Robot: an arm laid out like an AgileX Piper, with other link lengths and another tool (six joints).
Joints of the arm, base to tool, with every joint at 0 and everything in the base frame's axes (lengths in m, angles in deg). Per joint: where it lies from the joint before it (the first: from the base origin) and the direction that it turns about. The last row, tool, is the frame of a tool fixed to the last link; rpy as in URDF.
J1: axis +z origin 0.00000 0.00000 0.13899
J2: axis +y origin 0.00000 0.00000 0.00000
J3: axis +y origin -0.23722 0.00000 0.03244
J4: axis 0.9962 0 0.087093 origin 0.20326 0.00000 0.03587
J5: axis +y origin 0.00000 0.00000 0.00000
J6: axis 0.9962 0 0.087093 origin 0.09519 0.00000 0.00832
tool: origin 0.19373 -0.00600 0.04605 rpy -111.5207 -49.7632 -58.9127
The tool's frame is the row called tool.
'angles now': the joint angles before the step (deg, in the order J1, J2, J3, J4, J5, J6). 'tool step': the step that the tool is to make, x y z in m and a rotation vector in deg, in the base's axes. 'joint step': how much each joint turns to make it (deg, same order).
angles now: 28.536 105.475 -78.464 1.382 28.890 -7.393
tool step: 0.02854 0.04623 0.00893 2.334 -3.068 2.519
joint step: 2.724 8.475 -11.633 0.534 -0.665 0.000
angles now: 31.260 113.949 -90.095 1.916 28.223 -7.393
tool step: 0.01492 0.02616 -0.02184 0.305 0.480 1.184
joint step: 1.350 8.159 -7.879 0.560 -0.033 -0.024
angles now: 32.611 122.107 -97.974 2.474 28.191 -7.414
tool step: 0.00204 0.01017 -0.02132 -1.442 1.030 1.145
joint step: 0.845 4.418 -3.652 -0.650 0.886 -0.069
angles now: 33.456 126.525 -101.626 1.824 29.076 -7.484
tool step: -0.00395 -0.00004 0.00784 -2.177 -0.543 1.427
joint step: 0.677 -0.870 -1.449 -2.251 3.078 0.011
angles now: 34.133 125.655 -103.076 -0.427 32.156 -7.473
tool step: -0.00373 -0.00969 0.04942 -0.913 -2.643 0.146
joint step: 0.224 -5.852 -1.737 -2.764 5.933 0.735
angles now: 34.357 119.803 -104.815 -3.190 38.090 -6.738
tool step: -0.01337 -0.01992 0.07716 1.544 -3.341 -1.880
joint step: 0.083 -9.486 -2.017 -2.043 8.000 2.118
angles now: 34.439 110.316 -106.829 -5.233 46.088 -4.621
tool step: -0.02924 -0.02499 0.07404 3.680 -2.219 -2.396
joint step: 0.059 -10.409 -1.509 -0.152 8.216 2.491
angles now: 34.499 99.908 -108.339 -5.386 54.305 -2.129
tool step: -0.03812 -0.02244 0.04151 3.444 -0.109 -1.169
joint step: 0.023 -9.648 2.128 1.331 5.620 1.788
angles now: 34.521 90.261 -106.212 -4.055 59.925 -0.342
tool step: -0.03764 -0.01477 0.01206 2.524 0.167 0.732
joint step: 0.001 -9.768 8.239 2.225 0.241 0.130
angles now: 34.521 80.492 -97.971 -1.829 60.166 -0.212
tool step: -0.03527 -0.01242 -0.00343 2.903 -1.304 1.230
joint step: 0.002 -11.546 14.298 2.296 -5.477 -0.576
